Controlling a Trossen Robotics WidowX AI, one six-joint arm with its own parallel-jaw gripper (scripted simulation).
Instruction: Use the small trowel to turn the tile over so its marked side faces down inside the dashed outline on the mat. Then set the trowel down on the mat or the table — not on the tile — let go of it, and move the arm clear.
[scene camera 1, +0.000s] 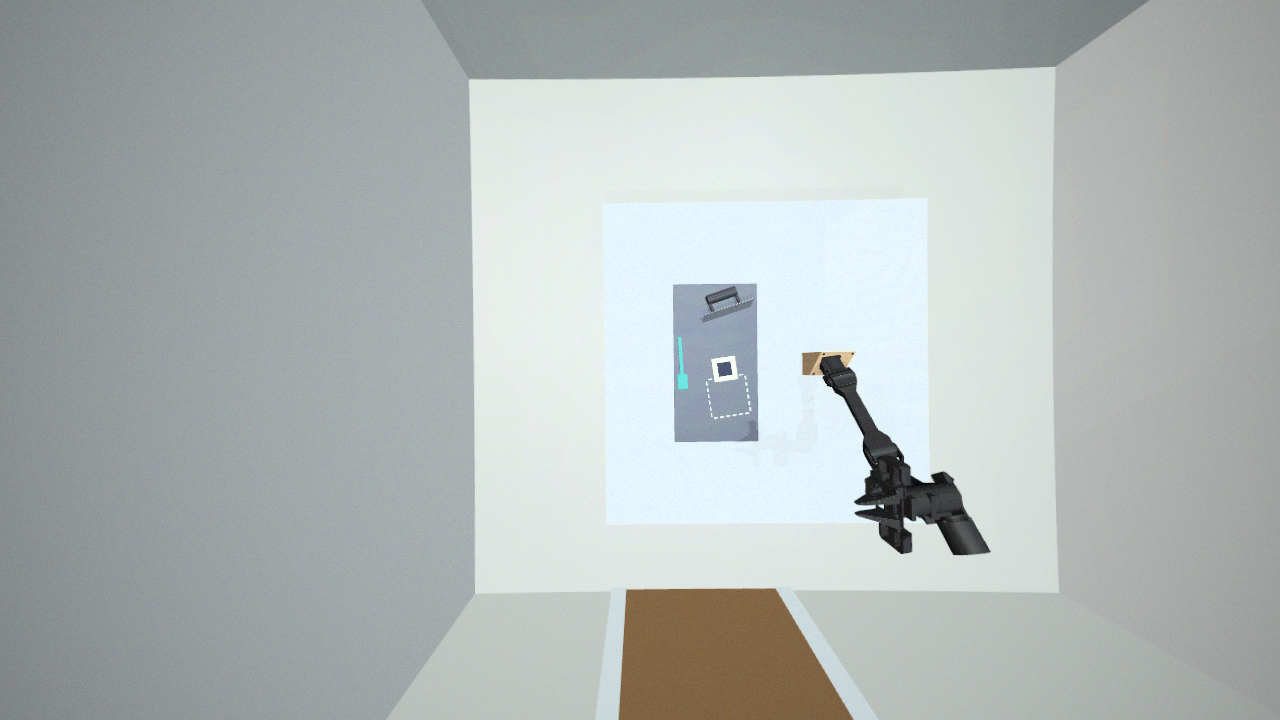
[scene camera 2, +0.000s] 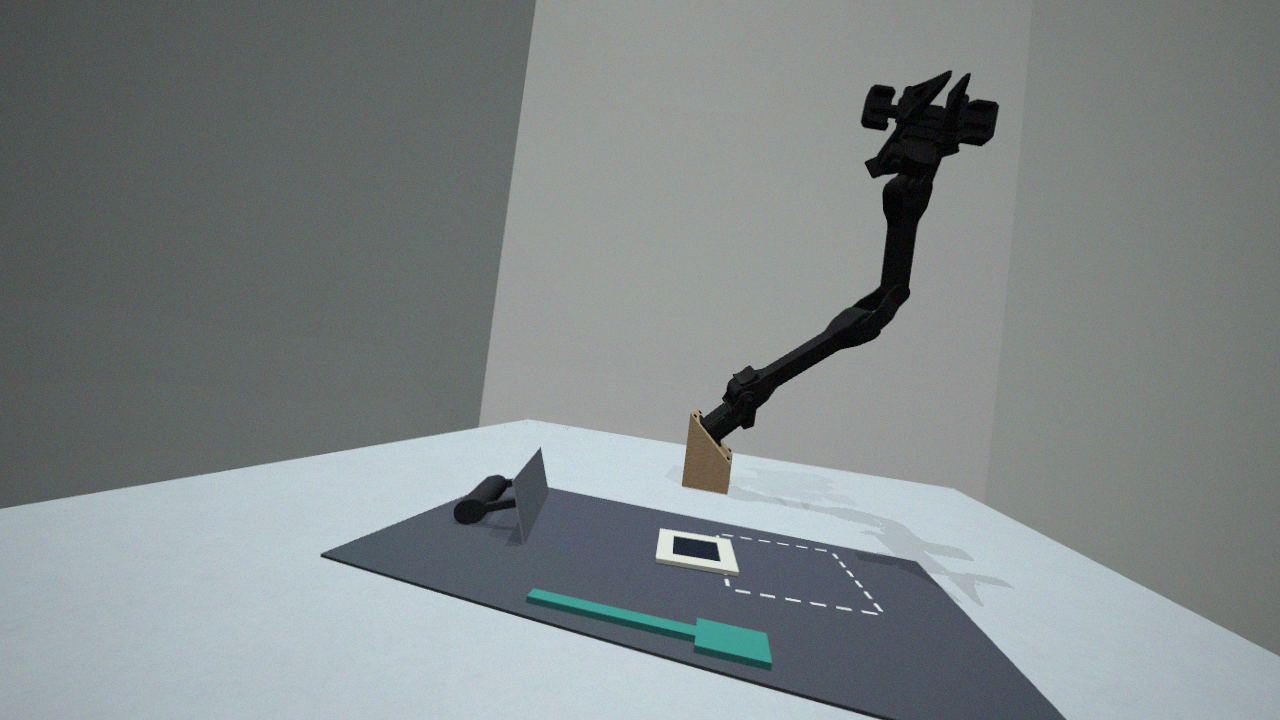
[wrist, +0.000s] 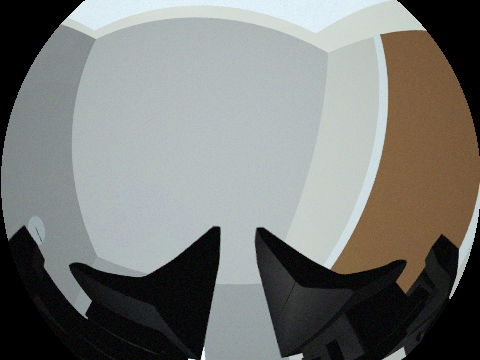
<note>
In view: the gripper (scene camera 2: 959, 74), a teal trowel (scene camera 2: 727, 642) and a dark mat (scene camera 1: 735, 334).
The gripper shows as well in scene camera 1 (scene camera 1: 855, 508) and in the wrist view (wrist: 238, 233). The wrist view does not show the teal trowel: it is out of frame.
</note>
